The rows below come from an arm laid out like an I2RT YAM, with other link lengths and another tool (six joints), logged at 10 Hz.
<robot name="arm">
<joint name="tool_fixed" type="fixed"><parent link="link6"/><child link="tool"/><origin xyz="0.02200 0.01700 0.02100" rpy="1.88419 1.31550 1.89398"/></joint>
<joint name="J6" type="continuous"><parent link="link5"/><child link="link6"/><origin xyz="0.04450 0.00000 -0.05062" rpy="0.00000 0.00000 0.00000"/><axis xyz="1 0 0"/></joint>
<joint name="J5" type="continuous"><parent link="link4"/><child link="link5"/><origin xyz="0.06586 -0.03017 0.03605" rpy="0.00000 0.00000 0.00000"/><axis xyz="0 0 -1"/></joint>
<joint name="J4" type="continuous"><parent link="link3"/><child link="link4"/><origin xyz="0.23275 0.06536 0.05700" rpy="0.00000 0.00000 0.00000"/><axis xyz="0 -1 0"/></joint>
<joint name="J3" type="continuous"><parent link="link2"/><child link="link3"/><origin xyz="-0.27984 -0.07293 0.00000" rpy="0.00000 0.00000 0.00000"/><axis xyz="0 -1 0"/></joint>
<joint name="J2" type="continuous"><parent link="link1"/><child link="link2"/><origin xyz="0.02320 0.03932 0.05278" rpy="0.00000 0.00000 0.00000"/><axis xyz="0 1 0"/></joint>
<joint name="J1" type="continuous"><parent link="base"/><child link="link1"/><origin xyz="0.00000 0.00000 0.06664" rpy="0.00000 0.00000 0.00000"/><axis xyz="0 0 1"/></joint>
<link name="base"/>
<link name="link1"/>
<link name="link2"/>
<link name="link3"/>
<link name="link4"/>
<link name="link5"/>
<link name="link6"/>
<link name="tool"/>
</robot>
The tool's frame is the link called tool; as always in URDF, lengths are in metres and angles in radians. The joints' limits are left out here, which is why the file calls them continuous.
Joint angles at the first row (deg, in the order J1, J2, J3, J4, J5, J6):
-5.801, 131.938, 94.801, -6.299, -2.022, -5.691
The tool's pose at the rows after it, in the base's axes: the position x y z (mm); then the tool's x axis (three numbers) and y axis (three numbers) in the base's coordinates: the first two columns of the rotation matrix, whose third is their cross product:
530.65 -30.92 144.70 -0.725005 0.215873 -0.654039 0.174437 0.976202 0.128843
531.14 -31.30 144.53 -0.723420 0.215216 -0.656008 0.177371 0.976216 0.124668
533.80 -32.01 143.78 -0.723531 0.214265 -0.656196 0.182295 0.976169 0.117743
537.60 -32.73 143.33 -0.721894 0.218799 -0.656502 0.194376 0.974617 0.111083
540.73 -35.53 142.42 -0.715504 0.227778 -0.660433 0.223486 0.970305 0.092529
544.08 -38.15 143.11 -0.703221 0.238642 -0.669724 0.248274 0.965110 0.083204
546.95 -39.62 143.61 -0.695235 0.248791 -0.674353 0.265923 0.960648 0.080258
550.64 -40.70 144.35 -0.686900 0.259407 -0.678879 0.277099 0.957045 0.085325
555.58 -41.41 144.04 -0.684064 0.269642 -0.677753 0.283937 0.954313 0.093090
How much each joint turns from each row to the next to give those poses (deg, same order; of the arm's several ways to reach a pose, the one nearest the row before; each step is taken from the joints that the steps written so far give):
0.000, 0.512, 0.890, -0.650, 0.000, 0.121
0.000, 0.081, 0.085, 0.099, 0.305, -0.055
0.010, 0.588, 0.964, -0.439, 0.480, -0.089
0.075, 0.768, 1.375, -0.653, 0.824, 0.259
-0.003, 0.618, 0.978, -0.280, 1.985, 0.396
-0.033, 0.487, 0.877, 0.179, 1.507, 0.564
0.015, 0.478, 0.909, -0.152, 0.949, 0.580
-0.006, 0.644, 1.211, -0.194, 0.366, 0.639
0.001, 1.089, 1.962, -0.888, 0.006, 0.615

